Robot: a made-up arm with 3 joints. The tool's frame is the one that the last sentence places.
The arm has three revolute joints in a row. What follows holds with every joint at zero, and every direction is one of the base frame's.
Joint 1 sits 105.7 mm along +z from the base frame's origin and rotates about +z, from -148.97 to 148.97 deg.
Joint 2 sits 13.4 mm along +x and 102.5 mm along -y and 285.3 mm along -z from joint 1 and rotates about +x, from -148.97 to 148.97 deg.
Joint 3 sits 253.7 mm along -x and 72.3 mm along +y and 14.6 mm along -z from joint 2 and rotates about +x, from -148.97 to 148.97 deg.
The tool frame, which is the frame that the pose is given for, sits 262.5 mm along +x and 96.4 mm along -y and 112.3 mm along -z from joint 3; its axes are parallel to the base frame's.
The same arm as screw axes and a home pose.
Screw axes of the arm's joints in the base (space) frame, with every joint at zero. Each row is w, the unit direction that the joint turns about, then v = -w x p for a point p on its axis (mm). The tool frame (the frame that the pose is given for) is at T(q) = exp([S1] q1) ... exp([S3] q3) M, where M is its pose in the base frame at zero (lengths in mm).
S1: w 0 0 1 v 0 0 0
S2: w 1 0 0 v 0 -179.6 102.5
S3: w 1 0 0 v 0 -194.2 30.2
M =
1 0 0 22.2
0 1 0 -126.6
0 0 1 -306.5
0 0 0 1
Joint limits (rad, base to tool): -2.6..2.6 -2.6..2.6 -2.6..2.6

